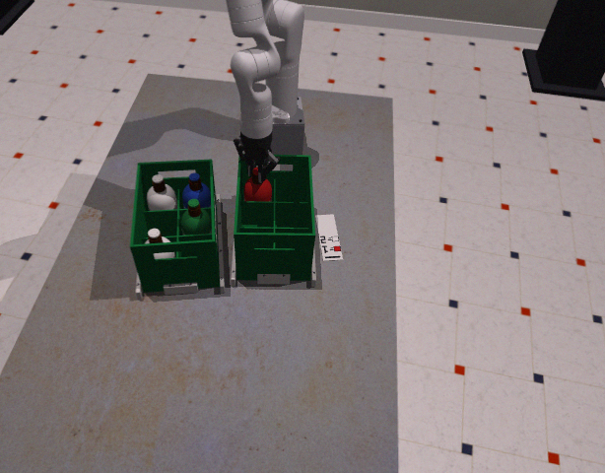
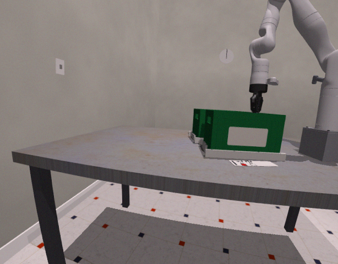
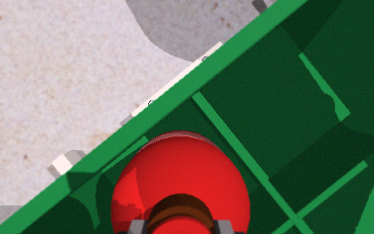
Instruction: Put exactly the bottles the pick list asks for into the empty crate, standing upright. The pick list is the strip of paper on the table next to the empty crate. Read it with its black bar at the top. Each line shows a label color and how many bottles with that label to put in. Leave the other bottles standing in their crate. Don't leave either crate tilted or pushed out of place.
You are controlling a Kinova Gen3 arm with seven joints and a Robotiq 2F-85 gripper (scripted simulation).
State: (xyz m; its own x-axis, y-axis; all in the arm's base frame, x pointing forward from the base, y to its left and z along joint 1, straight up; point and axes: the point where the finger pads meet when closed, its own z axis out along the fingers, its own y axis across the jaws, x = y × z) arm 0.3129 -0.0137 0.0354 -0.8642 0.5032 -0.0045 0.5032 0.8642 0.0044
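Now: the red-label bottle 7 cm below my hand. Round my hand: green bottle: 13 cm to the right, 13 cm ahead, 7 cm below; then blue bottle: 15 cm to the right, 7 cm below, 5 cm ahead; then pick list: 20 cm to the left, 16 cm below, 5 cm ahead.
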